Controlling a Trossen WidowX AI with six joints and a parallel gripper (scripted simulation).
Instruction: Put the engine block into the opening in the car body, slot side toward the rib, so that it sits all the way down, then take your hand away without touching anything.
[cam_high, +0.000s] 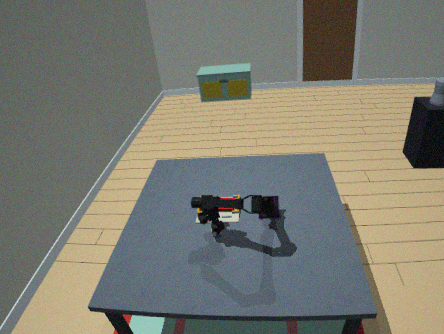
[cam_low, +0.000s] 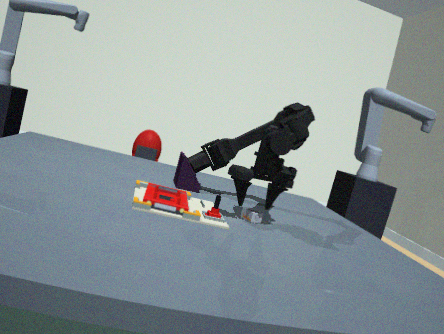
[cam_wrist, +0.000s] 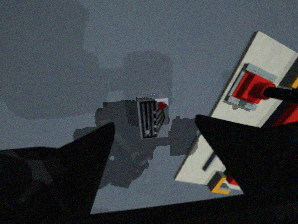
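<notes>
My gripper tip is 20 mm above the grey engine block and 10 mm to the right of it.
</notes>
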